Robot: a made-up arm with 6 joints. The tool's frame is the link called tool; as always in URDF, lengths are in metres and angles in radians. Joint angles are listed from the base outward.
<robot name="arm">
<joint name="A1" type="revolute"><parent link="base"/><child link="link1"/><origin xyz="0.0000 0.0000 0.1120" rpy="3.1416 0.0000 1.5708"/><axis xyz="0 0 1"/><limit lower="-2.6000" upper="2.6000"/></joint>
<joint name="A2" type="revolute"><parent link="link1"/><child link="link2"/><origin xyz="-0.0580 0.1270 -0.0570" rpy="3.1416 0.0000 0.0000"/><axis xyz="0 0 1"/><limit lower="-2.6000" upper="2.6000"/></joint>
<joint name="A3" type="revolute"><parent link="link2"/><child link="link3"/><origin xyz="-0.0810 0.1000 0.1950" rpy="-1.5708 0.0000 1.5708"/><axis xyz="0 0 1"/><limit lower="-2.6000" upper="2.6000"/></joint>
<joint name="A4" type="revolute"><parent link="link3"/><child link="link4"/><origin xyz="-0.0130 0.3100 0.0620" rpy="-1.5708 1.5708 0.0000"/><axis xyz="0 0 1"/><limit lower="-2.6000" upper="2.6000"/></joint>
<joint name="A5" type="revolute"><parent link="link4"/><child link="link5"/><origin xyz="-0.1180 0.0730 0.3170" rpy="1.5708 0.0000 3.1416"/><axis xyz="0 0 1"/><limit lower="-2.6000" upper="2.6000"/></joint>
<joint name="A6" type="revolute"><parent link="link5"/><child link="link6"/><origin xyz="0.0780 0.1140 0.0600" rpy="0.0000 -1.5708 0.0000"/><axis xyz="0 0 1"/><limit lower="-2.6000" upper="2.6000"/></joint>
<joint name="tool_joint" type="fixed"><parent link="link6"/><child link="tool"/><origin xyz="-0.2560 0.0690 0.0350" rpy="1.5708 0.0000 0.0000"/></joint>
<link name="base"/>
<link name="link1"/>
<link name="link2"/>
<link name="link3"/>
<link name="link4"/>
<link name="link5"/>
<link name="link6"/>
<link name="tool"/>
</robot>
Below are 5 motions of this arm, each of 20 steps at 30 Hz.
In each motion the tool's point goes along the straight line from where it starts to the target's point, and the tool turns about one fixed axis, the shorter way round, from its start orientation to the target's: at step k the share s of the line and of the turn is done. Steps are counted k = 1, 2, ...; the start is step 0. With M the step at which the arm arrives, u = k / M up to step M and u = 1 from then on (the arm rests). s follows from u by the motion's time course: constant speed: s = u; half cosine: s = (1 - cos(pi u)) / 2; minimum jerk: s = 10 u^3 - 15 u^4 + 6 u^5.
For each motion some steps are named. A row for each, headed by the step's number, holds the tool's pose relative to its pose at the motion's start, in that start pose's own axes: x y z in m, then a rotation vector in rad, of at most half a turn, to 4 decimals.
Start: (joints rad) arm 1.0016 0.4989 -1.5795 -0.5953 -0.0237 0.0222
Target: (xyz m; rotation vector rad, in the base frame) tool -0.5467 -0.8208 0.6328 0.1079 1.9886 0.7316
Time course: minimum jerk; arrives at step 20
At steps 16, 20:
16: -0.5017 -0.2800 0.6736 -0.5791 0.7497 -0.1558
20: -0.5326 -0.2972 0.7150 -0.6147 0.7958 -0.1654

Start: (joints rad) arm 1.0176 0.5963 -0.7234 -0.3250 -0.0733 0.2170
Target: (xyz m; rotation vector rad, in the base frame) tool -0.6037 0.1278 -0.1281 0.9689 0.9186 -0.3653
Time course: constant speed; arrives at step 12
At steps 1, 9, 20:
1: 0.0046 0.0277 0.0031 0.0665 0.0072 0.0029
9: 0.0411 0.2492 0.0277 0.5987 0.0646 0.0265
20: 0.0548 0.3323 0.0369 0.7982 0.0861 0.0354

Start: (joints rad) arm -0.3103 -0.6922 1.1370 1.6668 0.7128 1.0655
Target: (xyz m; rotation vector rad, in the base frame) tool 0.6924 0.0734 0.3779 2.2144 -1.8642 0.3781
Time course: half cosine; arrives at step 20
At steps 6, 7, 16, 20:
6: -0.0032 0.0729 -0.0931 0.2499 -0.0342 0.0916
7: -0.0043 0.0966 -0.1233 0.3310 -0.0453 0.1213
16: -0.0143 0.3200 -0.4085 1.0968 -0.1500 0.4018
20: -0.0158 0.3538 -0.4516 1.2126 -0.1658 0.4442

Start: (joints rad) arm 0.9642 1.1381 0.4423 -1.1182 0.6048 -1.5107
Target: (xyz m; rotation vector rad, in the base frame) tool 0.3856 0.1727 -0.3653 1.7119 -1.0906 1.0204
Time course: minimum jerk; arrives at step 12
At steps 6, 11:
6: 0.0435 0.0185 -0.1074 0.2248 -0.0456 -0.0648
11: 0.0866 0.0368 -0.2137 0.4474 -0.0908 -0.1290

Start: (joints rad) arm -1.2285 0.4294 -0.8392 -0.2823 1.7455 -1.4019
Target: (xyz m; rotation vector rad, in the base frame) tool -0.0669 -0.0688 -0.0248 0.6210 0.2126 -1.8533
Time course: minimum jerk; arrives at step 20
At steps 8, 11, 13, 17, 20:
8: -0.0017 0.0960 -0.0525 0.1905 -0.2441 -0.5158
11: -0.0031 0.1795 -0.0981 0.3560 -0.4561 -0.9637
13: -0.0040 0.2314 -0.1265 0.4590 -0.5882 -1.2427
17: -0.0052 0.2945 -0.1610 0.5842 -0.7485 -1.5816
20: -0.0053 0.3026 -0.1654 0.6002 -0.7690 -1.6248

